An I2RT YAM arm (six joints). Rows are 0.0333 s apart.
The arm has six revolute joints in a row. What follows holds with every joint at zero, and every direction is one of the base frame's. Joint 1 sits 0.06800 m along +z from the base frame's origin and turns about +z. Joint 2 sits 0.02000 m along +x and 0.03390 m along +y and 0.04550 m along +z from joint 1 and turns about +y. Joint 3 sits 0.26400 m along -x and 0.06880 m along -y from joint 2 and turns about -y. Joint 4 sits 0.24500 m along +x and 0.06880 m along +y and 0.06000 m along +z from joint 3 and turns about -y. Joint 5 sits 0.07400 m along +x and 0.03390 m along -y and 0.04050 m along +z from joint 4 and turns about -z. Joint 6 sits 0.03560 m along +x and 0.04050 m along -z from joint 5 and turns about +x. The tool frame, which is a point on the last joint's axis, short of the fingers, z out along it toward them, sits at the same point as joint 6; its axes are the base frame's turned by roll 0.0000, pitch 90.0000 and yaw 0.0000 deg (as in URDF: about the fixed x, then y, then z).
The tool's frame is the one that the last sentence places.
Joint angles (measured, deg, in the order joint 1, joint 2, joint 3, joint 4, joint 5, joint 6), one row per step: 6.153, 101.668, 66.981, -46.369, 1.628, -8.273; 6.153, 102.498, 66.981, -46.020, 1.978, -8.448; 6.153, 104.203, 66.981, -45.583, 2.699, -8.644; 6.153, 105.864, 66.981, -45.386, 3.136, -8.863; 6.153, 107.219, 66.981, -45.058, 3.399, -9.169; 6.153, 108.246, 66.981, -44.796, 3.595, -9.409; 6.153, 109.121, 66.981, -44.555, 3.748, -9.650; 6.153, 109.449, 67.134, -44.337, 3.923, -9.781; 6.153, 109.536, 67.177, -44.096, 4.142, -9.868; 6.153, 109.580, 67.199, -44.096, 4.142, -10.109; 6.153, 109.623, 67.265, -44.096, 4.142, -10.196; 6.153, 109.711, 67.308, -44.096, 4.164, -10.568; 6.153, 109.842, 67.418, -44.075, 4.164, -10.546; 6.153, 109.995, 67.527, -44.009, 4.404, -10.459
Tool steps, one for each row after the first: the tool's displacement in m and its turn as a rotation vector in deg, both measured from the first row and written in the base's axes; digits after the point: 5 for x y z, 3 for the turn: 0.00151, -0.00006, -0.00434, -0.422, 0.444, 0.120; 0.00390, -0.00025, -0.01339, -1.295, 1.634, 0.217; 0.00552, -0.00035, -0.02234, -1.909, 3.050, 0.392; 0.00696, -0.00035, -0.02966, -2.313, 4.054, 0.679; 0.00797, -0.00037, -0.03523, -2.612, 4.804, 0.907; 0.00878, -0.00038, -0.04000, -2.854, 5.428, 1.142; 0.00992, -0.00036, -0.04116, -3.037, 5.373, 1.252; 0.01059, -0.00043, -0.04143, -3.245, 5.160, 1.311; 0.01070, -0.00042, -0.04159, -3.274, 5.191, 1.551; 0.01097, -0.00039, -0.04156, -3.282, 5.171, 1.636; 0.01118, -0.00038, -0.04188, -3.350, 5.228, 2.005; 0.01170, -0.00032, -0.04216, -3.347, 5.228, 1.983; 0.01232, -0.00040, -0.04256, -3.573, 5.181, 1.870
